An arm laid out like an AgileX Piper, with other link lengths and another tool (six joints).
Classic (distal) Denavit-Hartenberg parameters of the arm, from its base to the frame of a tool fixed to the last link. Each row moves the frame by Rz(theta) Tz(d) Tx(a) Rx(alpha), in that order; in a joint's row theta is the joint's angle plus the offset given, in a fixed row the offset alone. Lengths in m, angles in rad.
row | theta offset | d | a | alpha
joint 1 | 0.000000 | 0.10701 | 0.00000 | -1.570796
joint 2 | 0.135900 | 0.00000 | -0.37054 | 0.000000
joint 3 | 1.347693 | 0.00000 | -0.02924 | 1.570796
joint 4 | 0.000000 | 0.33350 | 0.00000 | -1.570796
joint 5 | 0.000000 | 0.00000 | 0.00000 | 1.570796
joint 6 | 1.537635 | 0.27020 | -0.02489 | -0.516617
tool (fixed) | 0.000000 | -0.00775 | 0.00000 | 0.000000
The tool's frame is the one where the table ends.
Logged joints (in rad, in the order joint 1, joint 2, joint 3, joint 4, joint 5, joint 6), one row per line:
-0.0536, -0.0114, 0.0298, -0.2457, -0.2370, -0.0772
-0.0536, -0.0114, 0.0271, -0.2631, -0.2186, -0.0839
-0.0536, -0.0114, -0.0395, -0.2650, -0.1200, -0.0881
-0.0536, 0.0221, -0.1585, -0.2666, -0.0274, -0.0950
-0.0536, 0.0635, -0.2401, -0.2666, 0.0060, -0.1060
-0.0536, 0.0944, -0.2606, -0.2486, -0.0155, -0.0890
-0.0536, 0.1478, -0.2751, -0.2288, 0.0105, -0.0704
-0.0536, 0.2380, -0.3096, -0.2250, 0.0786, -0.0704
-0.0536, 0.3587, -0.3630, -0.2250, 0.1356, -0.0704
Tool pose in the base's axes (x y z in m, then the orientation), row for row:
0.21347, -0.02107, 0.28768, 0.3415, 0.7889, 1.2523
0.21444, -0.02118, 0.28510, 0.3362, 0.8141, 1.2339
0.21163, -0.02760, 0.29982, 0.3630, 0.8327, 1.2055
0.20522, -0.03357, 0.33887, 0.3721, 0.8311, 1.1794
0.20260, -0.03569, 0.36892, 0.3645, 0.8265, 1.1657
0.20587, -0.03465, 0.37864, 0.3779, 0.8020, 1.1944
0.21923, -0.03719, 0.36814, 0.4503, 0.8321, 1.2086
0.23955, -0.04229, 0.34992, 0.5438, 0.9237, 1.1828
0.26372, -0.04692, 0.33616, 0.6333, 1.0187, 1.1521
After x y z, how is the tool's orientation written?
As a rotation vector, in radians.
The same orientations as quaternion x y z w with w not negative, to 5 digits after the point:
0.15480, 0.35761, 0.56767, 0.72519
0.15246, 0.36917, 0.55954, 0.72621
0.16475, 0.37794, 0.54714, 0.72847
0.16931, 0.37816, 0.53664, 0.73508
0.16618, 0.37681, 0.53145, 0.74024
0.17201, 0.36504, 0.54365, 0.73594
0.20369, 0.37640, 0.54670, 0.71969
0.24394, 0.41436, 0.53058, 0.69806
0.28140, 0.45264, 0.51191, 0.67370

